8 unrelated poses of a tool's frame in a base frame.
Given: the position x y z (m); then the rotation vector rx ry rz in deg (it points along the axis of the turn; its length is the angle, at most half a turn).
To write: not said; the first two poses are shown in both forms.
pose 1, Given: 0.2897 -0.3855 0.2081 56.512 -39.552 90.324
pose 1, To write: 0.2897 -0.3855 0.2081 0.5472 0.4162 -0.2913 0.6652
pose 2, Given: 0.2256 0.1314 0.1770 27.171 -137.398 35.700
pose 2, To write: 0.2256 0.1314 0.1770 0.3046 0.1791 -0.9054 0.2353
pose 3, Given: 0.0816 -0.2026 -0.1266 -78.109 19.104 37.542
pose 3, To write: 0.0816 -0.2026 -0.1266 0.7148 -0.6155 0.1505 0.2958
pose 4, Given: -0.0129 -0.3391 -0.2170 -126.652 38.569 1.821
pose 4, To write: -0.0129 -0.3391 -0.2170 0.4035 -0.8752 0.2665 0.0126
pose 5, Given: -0.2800 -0.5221 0.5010 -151.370 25.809 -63.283
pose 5, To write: -0.2800 -0.5221 0.5010 0.1211 -0.9047 0.1543 -0.3782
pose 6, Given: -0.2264 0.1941 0.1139 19.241 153.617 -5.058
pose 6, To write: -0.2264 0.1941 0.1139 0.2173 0.1212 0.9680 -0.0319
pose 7, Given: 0.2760 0.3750 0.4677 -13.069 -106.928 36.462
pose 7, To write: 0.2760 0.3750 0.4677 0.5466 -0.0962 -0.7873 0.2685
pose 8, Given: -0.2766 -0.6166 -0.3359 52.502 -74.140 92.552
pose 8, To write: -0.2766 -0.6166 -0.3359 0.4251 0.3664 -0.5175 0.6460
